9 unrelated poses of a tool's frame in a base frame.
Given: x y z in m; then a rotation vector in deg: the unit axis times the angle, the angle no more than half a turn.
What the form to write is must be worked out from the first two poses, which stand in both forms.
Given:
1: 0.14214 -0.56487 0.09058 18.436 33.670 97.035
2: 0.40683 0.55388 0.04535 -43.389 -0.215 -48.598
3: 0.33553 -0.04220 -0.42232 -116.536 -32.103 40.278
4: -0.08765 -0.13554 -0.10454 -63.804 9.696 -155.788
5: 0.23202 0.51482 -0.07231 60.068 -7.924 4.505
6: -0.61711 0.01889 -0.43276 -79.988 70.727 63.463
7: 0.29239 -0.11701 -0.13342 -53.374 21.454 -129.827
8: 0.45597 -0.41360 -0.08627 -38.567 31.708 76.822
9: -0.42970 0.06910 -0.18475 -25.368 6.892 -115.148
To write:
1: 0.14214 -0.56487 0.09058 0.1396 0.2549 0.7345 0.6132
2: 0.40683 0.55388 0.04535 -0.3586 -0.0018 -0.4016 0.8427
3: 0.33553 -0.04220 -0.42232 -0.8200 -0.2259 0.2834 0.4430
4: -0.08765 -0.13554 -0.10454 -0.3765 0.0572 -0.9193 0.0991
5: 0.23202 0.51482 -0.07231 0.5000 -0.0660 0.0375 0.8627
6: -0.61711 0.01889 -0.43276 -0.5691 0.5033 0.4516 0.4679
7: 0.29239 -0.11701 -0.13342 -0.3554 0.1429 -0.8645 0.3256
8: 0.45597 -0.41360 -0.08627 -0.3018 0.2482 0.6012 0.6970
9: -0.42970 0.06910 -0.18475 -0.1842 0.0500 -0.8362 0.5142
